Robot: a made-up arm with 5 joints.
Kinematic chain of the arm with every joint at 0, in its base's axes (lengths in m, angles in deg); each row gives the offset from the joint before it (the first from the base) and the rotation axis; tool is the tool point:
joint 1: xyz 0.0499 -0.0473 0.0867 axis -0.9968 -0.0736 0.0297
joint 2: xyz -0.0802 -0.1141 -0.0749 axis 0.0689 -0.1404 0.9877
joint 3: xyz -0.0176 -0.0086 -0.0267 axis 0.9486 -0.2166 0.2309
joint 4: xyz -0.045 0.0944 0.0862 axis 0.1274 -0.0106 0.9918
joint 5: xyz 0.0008 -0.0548 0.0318 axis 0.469 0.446 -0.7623
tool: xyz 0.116 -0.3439 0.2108
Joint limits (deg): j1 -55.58..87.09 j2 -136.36..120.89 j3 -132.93..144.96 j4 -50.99..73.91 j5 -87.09..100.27
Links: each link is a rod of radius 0.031 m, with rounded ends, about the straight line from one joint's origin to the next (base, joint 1, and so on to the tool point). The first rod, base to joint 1, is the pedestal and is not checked.
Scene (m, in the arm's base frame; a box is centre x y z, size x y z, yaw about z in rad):
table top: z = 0
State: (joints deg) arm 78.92 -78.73 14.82 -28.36 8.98
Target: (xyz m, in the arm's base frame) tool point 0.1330 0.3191 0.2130
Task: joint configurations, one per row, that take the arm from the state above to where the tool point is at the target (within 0.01 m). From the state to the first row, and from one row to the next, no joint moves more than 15 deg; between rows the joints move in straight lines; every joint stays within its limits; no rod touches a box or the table.
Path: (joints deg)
1: 79.86 -84.37 3.16 -34.02 -0.23
2: 80.80 -90.01 -8.50 -39.67 -9.45
3: 81.74 -95.66 -20.15 -45.33 -18.66
4: 82.68 -101.30 -31.81 -50.99 -27.87

